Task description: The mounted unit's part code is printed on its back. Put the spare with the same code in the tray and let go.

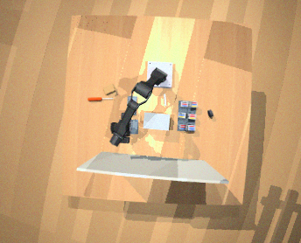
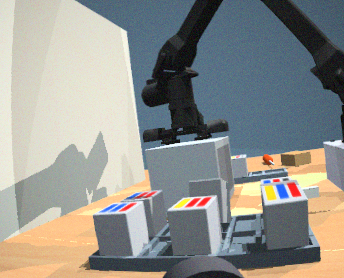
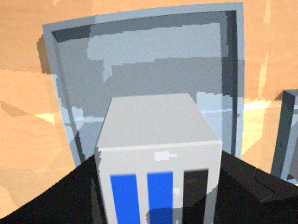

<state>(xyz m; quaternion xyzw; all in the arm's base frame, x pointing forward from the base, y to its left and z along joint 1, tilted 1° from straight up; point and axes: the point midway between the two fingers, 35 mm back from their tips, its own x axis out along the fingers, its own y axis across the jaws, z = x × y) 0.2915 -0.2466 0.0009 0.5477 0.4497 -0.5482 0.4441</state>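
Right now the grey tray is 3 cm below my gripper tip. The rest, counted from my gripper tip: white panel 22 cm ahead, 19 cm above, 14 cm to the left; then tan block 27 cm behind, 9 cm to the right, 2 cm below; then grey mounted unit 20 cm to the left, 2 cm above, 1 cm behind.
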